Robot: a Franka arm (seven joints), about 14 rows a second.
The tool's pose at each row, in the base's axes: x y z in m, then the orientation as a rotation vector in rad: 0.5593, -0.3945, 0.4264, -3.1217, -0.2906, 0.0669; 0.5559, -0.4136, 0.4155, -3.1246, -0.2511, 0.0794; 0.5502, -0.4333, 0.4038, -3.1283, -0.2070, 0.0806; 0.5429, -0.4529, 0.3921, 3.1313, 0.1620, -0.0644; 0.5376, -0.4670, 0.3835, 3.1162, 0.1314, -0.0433; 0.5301, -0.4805, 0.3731, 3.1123, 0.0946, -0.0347; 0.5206, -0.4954, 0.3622, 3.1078, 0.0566, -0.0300; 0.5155, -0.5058, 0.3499, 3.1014, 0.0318, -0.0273; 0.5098, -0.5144, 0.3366, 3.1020, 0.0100, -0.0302; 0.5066, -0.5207, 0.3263, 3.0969, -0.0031, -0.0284
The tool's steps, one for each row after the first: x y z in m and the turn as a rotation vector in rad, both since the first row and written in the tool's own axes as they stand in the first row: -0.0064, 0.0182, 0.0110, 0.0015, -0.0078, 0.0253; -0.0152, 0.0367, 0.0229, 0.0017, -0.0085, 0.0535; -0.0254, 0.0547, 0.0349, -0.0095, 0.0009, 0.0825; -0.0329, 0.0677, 0.0437, -0.0271, 0.0127, 0.1019; -0.0423, 0.0797, 0.0544, -0.0325, 0.0177, 0.1255; -0.0539, 0.0926, 0.0656, -0.0377, 0.0203, 0.1499; -0.0603, 0.1020, 0.0781, -0.0443, 0.0214, 0.1660; -0.0670, 0.1096, 0.0916, -0.0433, 0.0196, 0.1800; -0.0708, 0.1153, 0.1021, -0.0484, 0.0203, 0.1886
